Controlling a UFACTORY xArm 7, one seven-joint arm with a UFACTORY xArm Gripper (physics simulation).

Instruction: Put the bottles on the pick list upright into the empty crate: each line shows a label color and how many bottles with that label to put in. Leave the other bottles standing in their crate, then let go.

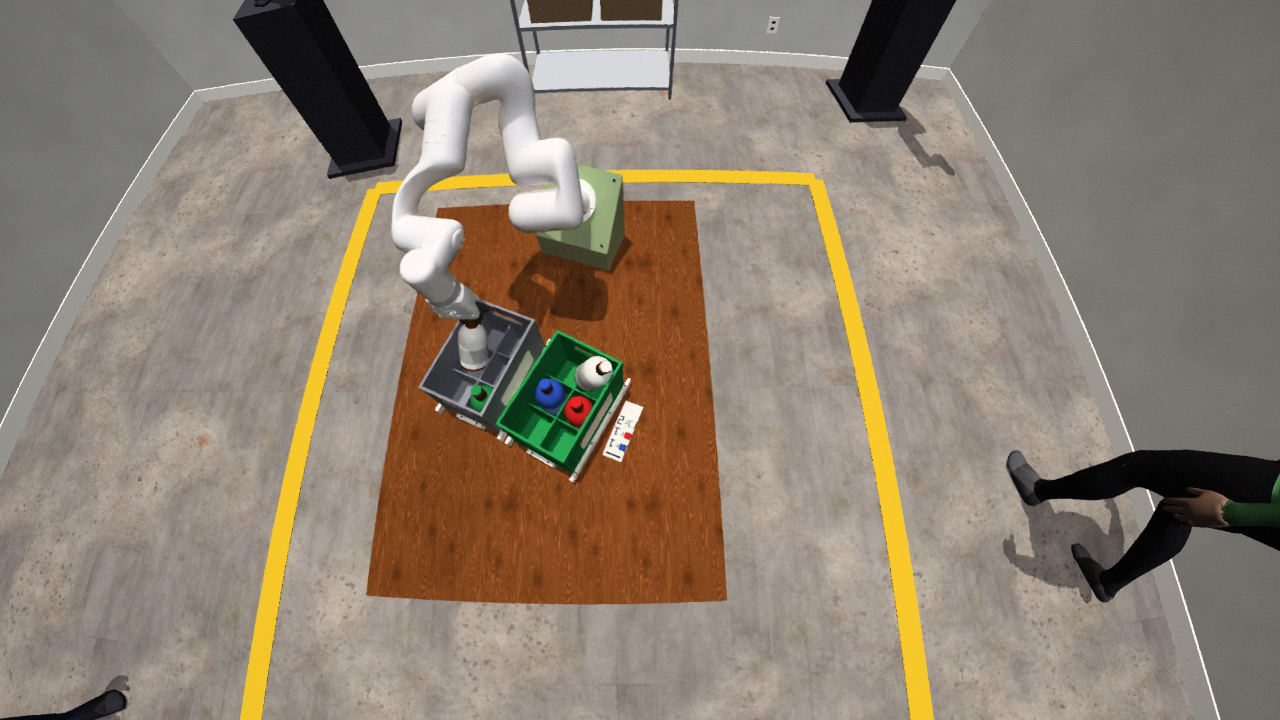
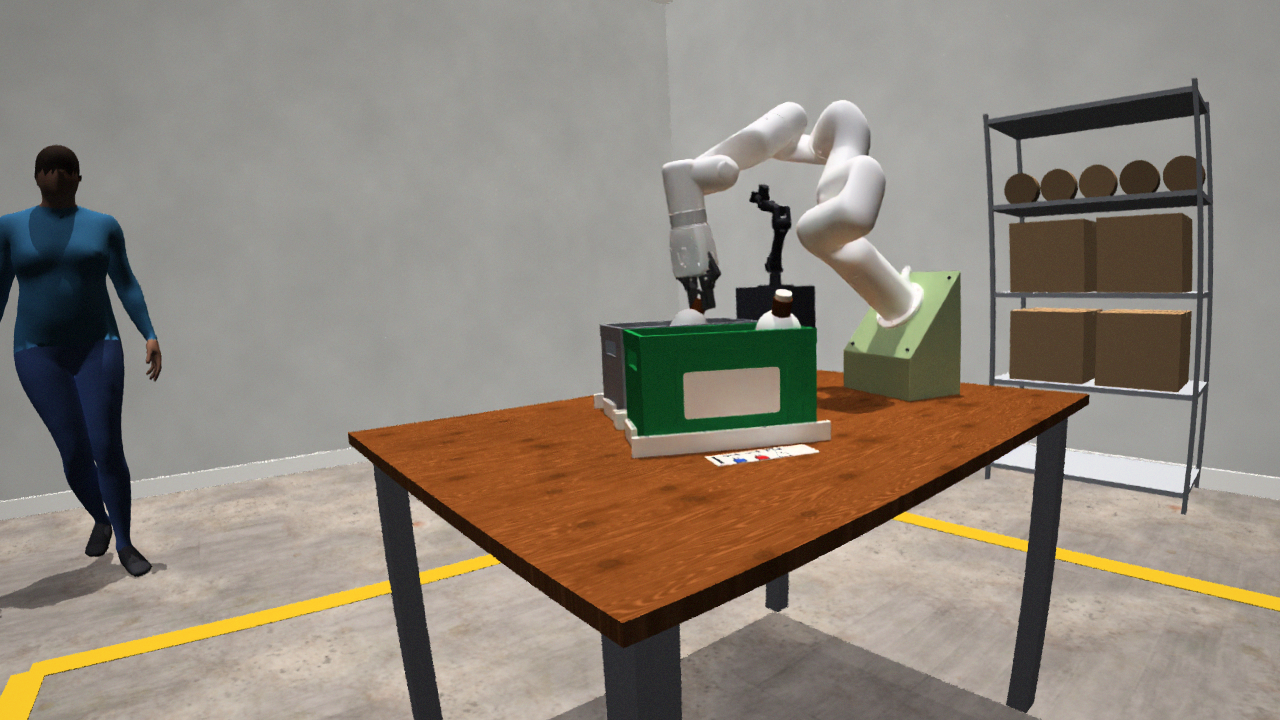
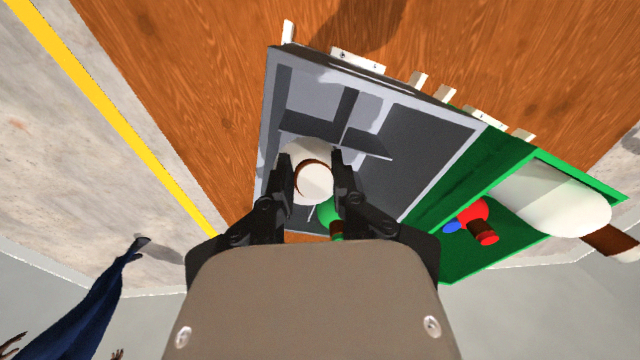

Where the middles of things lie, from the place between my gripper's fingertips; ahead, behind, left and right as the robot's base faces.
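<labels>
Green bottle point(image 3: 325, 211): 110 mm below my hand, 180 mm ahead of it, 10 mm to the right of it. Red bottle point(image 3: 473, 218): 250 mm ahead of my hand, 110 mm below, 230 mm to the left. Blue bottle point(image 1: 550, 394): 160 mm to the left of my hand, 190 mm ahead, 110 mm below. Pick list point(image 2: 795, 450): far ahead of my hand, far to the left, a good way below. Farthest from my hand of the things named here, going by their middles: pick list.
</labels>
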